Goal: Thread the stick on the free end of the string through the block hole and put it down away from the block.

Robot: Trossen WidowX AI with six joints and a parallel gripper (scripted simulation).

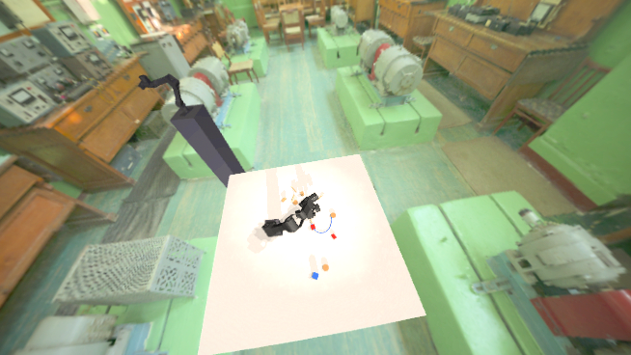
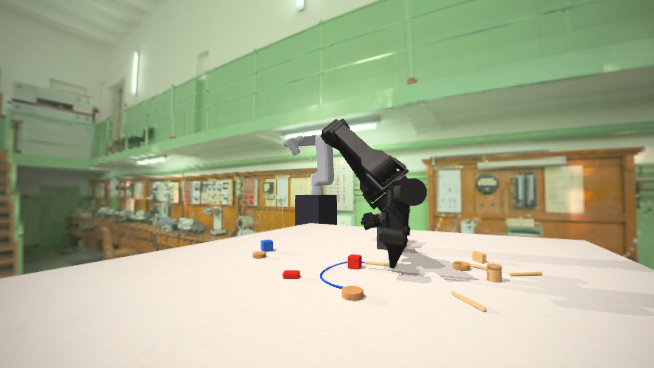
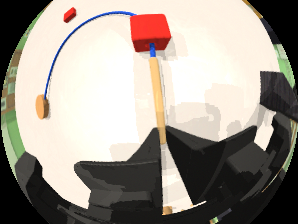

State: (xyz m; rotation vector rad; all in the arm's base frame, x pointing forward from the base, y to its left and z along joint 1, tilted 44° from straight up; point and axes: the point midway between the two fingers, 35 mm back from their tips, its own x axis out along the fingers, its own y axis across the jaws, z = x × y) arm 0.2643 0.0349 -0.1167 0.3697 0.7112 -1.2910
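Right now my gripper tip is 90 mm to the left of the red cube, 30 mm short of it and 10 mm below it. From my gripper tip the other things lie so: thin wooden stick 40 mm to the right, 10 mm ahead, 10 mm above; flat red piece 180 mm ahead, 170 mm to the right; round wooden button 190 mm ahead.
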